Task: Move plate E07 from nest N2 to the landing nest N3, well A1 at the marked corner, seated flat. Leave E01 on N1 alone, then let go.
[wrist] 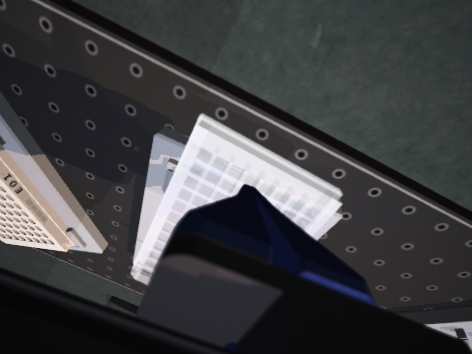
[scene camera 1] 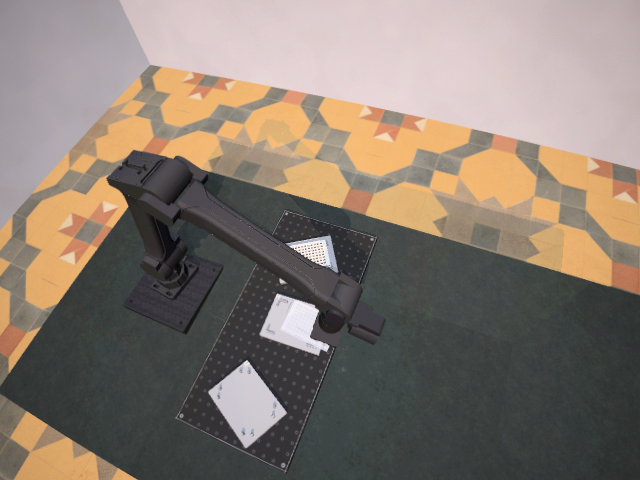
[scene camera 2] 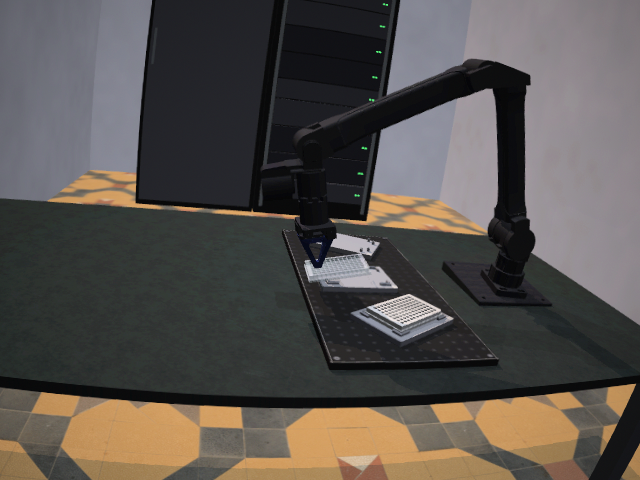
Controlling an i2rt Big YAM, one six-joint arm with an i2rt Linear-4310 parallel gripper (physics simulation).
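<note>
The clear plate E07 point(scene camera 1: 298, 319) point(scene camera 2: 341, 266) point(wrist: 212, 142) lies askew on the middle nest N2 point(scene camera 1: 272, 316) point(scene camera 2: 383, 282) point(wrist: 159, 150), shifted off its corner posts and overhanging the side away from the arm's base. It looks slightly tilted; its well A1 cannot be made out. My gripper point(scene camera 2: 317, 264) point(wrist: 244, 195) is shut and empty, fingertips pointing down at the plate; whether they touch it is unclear. In scene camera 1 the wrist hides the fingers. The landing nest N3 point(scene camera 1: 247, 403) point(scene camera 2: 350, 243) point(wrist: 450, 328) bears no plate.
Plate E01 point(scene camera 1: 310, 252) point(scene camera 2: 404, 311) point(wrist: 17, 207) sits on nest N1 point(scene camera 1: 332, 254) point(scene camera 2: 428, 330) point(wrist: 92, 241), at the opposite end of the perforated board point(scene camera 1: 206, 408) point(scene camera 2: 356, 354) point(wrist: 395, 255) from N3. The arm's base plate point(scene camera 1: 196, 304) point(scene camera 2: 465, 281) stands beside the board.
</note>
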